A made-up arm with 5 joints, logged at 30 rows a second.
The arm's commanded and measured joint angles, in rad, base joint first. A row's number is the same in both.
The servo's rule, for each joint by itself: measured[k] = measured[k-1] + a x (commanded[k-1-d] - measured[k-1]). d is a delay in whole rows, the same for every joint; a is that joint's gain. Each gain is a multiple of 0.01, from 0.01 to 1. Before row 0 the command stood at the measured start. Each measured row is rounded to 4 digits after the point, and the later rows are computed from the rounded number. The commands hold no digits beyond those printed.
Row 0, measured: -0.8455, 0.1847, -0.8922, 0.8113, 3.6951
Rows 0 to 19, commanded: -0.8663, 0.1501, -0.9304, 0.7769, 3.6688; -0.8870, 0.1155, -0.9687, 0.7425, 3.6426; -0.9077, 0.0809, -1.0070, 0.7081, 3.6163; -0.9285, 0.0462, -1.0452, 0.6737, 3.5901; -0.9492, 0.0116, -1.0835, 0.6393, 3.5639; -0.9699, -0.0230, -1.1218, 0.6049, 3.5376; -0.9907, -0.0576, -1.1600, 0.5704, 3.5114; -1.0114, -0.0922, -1.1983, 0.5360, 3.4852; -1.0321, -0.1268, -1.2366, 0.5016, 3.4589; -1.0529, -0.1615, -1.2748, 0.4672, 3.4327; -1.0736, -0.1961, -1.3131, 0.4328, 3.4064; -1.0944, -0.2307, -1.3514, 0.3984, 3.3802; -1.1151, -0.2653, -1.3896, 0.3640, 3.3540; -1.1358, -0.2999, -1.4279, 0.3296, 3.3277; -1.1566, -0.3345, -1.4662, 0.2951, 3.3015; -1.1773, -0.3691, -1.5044, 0.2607, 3.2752; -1.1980, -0.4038, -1.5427, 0.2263, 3.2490; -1.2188, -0.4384, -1.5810, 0.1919, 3.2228; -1.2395, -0.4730, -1.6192, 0.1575, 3.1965; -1.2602, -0.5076, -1.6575, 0.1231, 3.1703
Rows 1 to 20, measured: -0.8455, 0.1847, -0.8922, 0.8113, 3.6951; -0.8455, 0.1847, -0.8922, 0.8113, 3.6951; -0.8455, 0.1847, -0.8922, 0.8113, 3.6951; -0.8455, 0.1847, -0.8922, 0.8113, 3.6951; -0.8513, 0.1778, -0.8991, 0.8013, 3.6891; -0.8613, 0.1653, -0.9116, 0.7842, 3.6784; -0.8743, 0.1484, -0.9288, 0.7621, 3.6641; -0.8895, 0.1280, -0.9498, 0.7365, 3.6471; -0.9062, 0.1047, -0.9739, 0.7083, 3.6280; -0.9240, 0.0792, -1.0005, 0.6783, 3.6072; -0.9427, 0.0518, -1.0292, 0.6470, 3.5852; -0.9619, 0.0230, -1.0596, 0.6148, 3.5622; -0.9816, -0.0070, -1.0915, 0.5820, 3.5384; -1.0016, -0.0379, -1.1245, 0.5487, 3.5141; -1.0218, -0.0695, -1.1584, 0.5151, 3.4893; -1.0421, -0.1017, -1.1931, 0.4813, 3.4642; -1.0625, -0.1344, -1.2285, 0.4473, 3.4389; -1.0830, -0.1675, -1.2644, 0.4132, 3.4133; -1.1036, -0.2009, -1.3007, 0.3790, 3.3876; -1.1242, -0.2345, -1.3374, 0.3447, 3.3617
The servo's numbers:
d 4
a 0.28 0.20 0.18 0.29 0.23

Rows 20 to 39, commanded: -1.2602, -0.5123, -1.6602, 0.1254, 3.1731; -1.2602, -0.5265, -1.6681, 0.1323, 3.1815; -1.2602, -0.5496, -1.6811, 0.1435, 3.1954; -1.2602, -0.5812, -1.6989, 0.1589, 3.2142; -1.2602, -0.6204, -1.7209, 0.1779, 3.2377; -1.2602, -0.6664, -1.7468, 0.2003, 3.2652; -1.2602, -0.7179, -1.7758, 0.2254, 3.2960; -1.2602, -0.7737, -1.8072, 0.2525, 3.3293; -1.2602, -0.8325, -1.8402, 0.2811, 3.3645; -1.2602, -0.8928, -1.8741, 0.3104, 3.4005; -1.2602, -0.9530, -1.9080, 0.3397, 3.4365; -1.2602, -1.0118, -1.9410, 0.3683, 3.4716; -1.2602, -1.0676, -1.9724, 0.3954, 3.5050; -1.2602, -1.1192, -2.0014, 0.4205, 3.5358; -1.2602, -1.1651, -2.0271, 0.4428, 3.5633; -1.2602, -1.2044, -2.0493, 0.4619, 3.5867; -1.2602, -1.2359, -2.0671, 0.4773, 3.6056; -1.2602, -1.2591, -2.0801, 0.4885, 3.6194; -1.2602, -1.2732, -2.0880, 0.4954, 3.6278; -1.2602, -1.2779, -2.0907, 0.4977, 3.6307
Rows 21 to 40, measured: -1.1449, -0.2684, -1.3744, 0.3104, 3.3358; -1.1656, -0.3024, -1.4116, 0.2760, 3.3098; -1.1863, -0.3365, -1.4490, 0.2416, 3.2837; -1.2070, -0.3707, -1.4865, 0.2072, 3.2576; -1.2219, -0.3990, -1.5178, 0.1835, 3.2382; -1.2326, -0.4245, -1.5449, 0.1687, 3.2252; -1.2403, -0.4495, -1.5694, 0.1614, 3.2183; -1.2459, -0.4758, -1.5927, 0.1607, 3.2174; -1.2499, -0.5047, -1.6158, 0.1657, 3.2221; -1.2528, -0.5370, -1.6394, 0.1757, 3.2320; -1.2549, -0.5732, -1.6640, 0.1901, 3.2467; -1.2564, -0.6133, -1.6898, 0.2082, 3.2657; -1.2575, -0.6571, -1.7169, 0.2293, 3.2884; -1.2583, -0.7042, -1.7452, 0.2528, 3.3142; -1.2588, -0.7540, -1.7745, 0.2780, 3.3423; -1.2592, -0.8056, -1.8045, 0.3042, 3.3720; -1.2595, -0.8580, -1.8347, 0.3306, 3.4026; -1.2597, -0.9102, -1.8647, 0.3567, 3.4332; -1.2598, -0.9612, -1.8939, 0.3817, 3.4631; -1.2599, -1.0098, -1.9219, 0.4050, 3.4915
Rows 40 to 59, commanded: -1.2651, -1.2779, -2.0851, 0.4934, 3.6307; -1.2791, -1.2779, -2.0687, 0.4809, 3.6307; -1.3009, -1.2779, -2.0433, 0.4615, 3.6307; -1.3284, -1.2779, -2.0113, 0.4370, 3.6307; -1.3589, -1.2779, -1.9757, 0.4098, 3.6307; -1.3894, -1.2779, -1.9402, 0.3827, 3.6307; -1.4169, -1.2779, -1.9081, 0.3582, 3.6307; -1.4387, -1.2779, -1.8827, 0.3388, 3.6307; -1.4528, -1.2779, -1.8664, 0.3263, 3.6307; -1.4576, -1.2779, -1.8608, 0.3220, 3.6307; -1.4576, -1.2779, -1.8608, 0.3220, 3.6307; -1.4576, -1.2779, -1.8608, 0.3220, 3.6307; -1.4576, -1.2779, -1.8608, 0.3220, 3.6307; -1.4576, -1.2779, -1.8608, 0.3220, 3.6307; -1.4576, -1.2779, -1.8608, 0.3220, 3.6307; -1.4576, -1.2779, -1.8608, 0.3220, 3.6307; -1.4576, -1.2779, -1.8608, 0.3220, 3.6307; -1.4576, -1.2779, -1.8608, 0.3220, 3.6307; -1.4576, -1.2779, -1.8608, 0.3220, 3.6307; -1.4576, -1.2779, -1.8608, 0.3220, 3.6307
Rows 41 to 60, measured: -1.2600, -1.0550, -1.9480, 0.4260, 3.5177; -1.2601, -1.0958, -1.9718, 0.4441, 3.5411; -1.2601, -1.1313, -1.9927, 0.4590, 3.5610; -1.2601, -1.1606, -2.0103, 0.4702, 3.5770; -1.2615, -1.1841, -2.0238, 0.4769, 3.5894; -1.2664, -1.2029, -2.0319, 0.4781, 3.5989; -1.2761, -1.2179, -2.0340, 0.4733, 3.6062; -1.2907, -1.2299, -2.0299, 0.4628, 3.6118; -1.3098, -1.2395, -2.0201, 0.4474, 3.6161; -1.3321, -1.2472, -2.0057, 0.4286, 3.6195; -1.3558, -1.2533, -1.9881, 0.4082, 3.6221; -1.3790, -1.2582, -1.9691, 0.3881, 3.6241; -1.3997, -1.2621, -1.9506, 0.3702, 3.6256; -1.4159, -1.2653, -1.9344, 0.3562, 3.6268; -1.4276, -1.2678, -1.9212, 0.3463, 3.6277; -1.4360, -1.2698, -1.9103, 0.3393, 3.6284; -1.4420, -1.2714, -1.9014, 0.3343, 3.6289; -1.4464, -1.2727, -1.8941, 0.3307, 3.6293; -1.4495, -1.2737, -1.8881, 0.3282, 3.6296; -1.4518, -1.2745, -1.8832, 0.3264, 3.6299
